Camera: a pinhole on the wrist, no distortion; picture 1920 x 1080 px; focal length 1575.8 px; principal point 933.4 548.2 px. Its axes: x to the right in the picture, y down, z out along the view. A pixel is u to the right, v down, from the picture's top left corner.
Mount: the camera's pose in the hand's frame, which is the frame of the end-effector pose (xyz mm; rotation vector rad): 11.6 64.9 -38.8 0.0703 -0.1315 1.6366
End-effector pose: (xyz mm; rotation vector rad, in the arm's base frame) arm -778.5 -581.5 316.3 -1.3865 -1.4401 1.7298
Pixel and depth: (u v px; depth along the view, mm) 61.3 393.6 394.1
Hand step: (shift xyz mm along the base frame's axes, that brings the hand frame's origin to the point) -358.5 -28.6 138.8
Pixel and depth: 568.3 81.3 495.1
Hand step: -478.5 -26.5 4.0
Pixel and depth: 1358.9 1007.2 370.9
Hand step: -238.3 -274.6 -81.1
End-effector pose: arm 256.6 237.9 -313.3 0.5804 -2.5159 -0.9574
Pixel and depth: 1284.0 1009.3 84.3
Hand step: -25.0 81.6 13.7
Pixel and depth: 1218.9 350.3 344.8
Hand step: -205.0 205.1 -149.7
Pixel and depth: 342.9 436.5 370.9
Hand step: -153.1 67.9 -291.3
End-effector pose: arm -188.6 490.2 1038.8 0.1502 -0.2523 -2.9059
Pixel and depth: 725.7 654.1 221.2
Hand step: -11.3 23.4 174.6
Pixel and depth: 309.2 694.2 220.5
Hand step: -21.0 78.0 156.1
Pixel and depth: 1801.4 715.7 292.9
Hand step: 45.9 -125.6 301.9
